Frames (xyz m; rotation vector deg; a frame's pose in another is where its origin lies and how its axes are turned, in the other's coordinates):
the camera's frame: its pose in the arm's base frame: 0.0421 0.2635 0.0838 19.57 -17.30 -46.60
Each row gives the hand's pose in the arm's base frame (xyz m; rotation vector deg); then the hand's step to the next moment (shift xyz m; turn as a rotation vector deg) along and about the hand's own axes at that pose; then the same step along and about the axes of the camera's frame.
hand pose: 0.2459 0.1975 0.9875 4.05 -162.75 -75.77
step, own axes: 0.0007 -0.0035 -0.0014 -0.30 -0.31 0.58
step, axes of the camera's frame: 0.0019 -0.0032 -0.0008 -0.08 0.11 -0.71
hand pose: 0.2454 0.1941 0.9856 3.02 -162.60 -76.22
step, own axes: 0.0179 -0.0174 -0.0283 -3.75 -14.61 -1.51
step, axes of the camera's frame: 0.0147 -0.0305 0.0167 9.14 -8.07 -9.00
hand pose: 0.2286 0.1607 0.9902 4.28 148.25 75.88
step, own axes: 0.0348 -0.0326 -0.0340 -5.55 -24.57 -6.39
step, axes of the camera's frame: 0.0031 -0.0575 0.0106 16.79 -15.68 -12.14
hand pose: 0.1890 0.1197 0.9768 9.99 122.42 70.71
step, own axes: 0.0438 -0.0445 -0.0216 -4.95 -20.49 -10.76
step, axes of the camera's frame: -0.0149 -0.0589 -0.0260 15.37 -16.82 -6.42
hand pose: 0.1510 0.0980 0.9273 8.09 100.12 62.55
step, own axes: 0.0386 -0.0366 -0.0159 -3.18 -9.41 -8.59
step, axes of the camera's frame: -0.0106 -0.0383 -0.0387 7.56 -10.71 -0.72
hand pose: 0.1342 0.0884 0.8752 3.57 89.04 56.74
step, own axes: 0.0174 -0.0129 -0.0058 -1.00 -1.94 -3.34
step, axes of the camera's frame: -0.0038 -0.0123 -0.0184 1.56 -3.62 0.62
